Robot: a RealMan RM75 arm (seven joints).
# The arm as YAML. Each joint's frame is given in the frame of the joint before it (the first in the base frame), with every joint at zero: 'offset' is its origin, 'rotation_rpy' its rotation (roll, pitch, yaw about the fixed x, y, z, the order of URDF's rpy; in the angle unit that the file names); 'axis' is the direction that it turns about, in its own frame. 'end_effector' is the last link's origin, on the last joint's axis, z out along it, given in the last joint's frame.
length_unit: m
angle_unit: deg
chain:
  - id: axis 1
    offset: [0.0, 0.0, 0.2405]
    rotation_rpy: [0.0, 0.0, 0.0]
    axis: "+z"
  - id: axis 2
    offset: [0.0, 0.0, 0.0]
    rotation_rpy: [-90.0, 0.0, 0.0]
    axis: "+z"
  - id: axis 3
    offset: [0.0, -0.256, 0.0]
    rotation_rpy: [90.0, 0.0, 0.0]
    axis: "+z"
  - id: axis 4
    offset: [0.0, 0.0, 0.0]
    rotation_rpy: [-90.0, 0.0, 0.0]
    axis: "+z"
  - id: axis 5
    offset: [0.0, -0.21, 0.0]
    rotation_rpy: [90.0, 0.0, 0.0]
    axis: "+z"
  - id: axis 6
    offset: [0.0, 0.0, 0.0]
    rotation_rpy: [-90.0, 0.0, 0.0]
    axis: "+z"
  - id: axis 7
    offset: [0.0, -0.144, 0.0]
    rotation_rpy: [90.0, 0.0, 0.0]
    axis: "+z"
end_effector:
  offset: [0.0, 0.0, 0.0]
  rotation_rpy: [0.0, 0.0, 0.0]
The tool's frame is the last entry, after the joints.
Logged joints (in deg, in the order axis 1, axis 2, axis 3, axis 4, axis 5, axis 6, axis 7), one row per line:
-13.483, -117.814, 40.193, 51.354, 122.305, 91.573, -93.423
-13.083, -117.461, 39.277, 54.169, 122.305, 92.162, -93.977
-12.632, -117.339, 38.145, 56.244, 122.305, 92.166, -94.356
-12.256, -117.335, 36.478, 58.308, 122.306, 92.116, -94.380
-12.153, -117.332, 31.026, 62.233, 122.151, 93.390, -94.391
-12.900, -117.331, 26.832, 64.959, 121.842, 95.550, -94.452
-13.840, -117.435, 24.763, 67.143, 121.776, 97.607, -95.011
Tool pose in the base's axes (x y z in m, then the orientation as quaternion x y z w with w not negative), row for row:
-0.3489, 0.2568, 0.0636, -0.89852, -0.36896, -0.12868, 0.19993
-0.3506, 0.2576, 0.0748, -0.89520, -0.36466, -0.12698, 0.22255
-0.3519, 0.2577, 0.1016, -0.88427, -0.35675, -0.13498, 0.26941
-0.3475, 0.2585, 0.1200, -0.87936, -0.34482, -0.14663, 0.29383
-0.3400, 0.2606, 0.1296, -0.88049, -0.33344, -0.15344, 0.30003
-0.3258, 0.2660, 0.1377, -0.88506, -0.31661, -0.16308, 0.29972
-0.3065, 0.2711, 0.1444, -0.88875, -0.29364, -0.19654, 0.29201
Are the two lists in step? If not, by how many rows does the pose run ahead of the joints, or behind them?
The pose runs 2 rows ahead of the joints: the pose in row i belongs to the joints in row i + 2.
